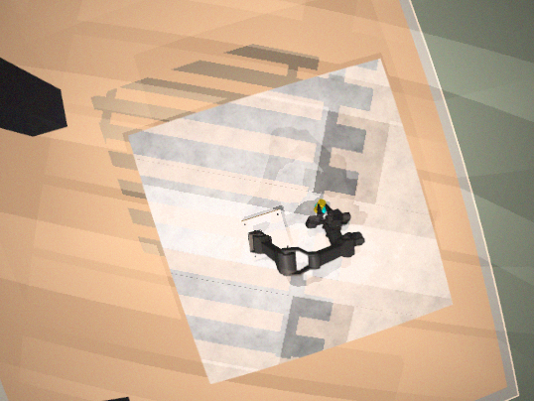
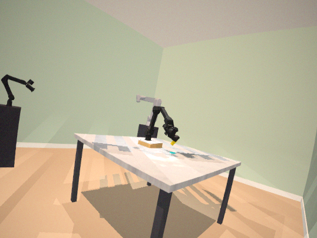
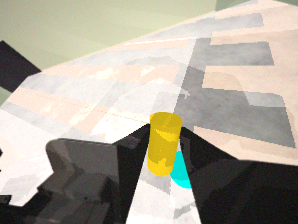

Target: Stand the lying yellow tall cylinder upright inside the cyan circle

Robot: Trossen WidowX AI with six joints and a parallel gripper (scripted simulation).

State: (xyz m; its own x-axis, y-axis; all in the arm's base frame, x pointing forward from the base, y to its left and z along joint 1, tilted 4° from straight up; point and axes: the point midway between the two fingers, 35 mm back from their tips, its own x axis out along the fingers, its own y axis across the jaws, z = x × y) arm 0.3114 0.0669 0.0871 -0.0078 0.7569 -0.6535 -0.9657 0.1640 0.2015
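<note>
Now: gripper tip 20 mm short of the cyan circle, 30 mm to the left of it and 120 mm above it. Also, from my gripper tip: yellow cylinder: 10 mm behind, 10 mm to the right, 20 mm below.
</note>
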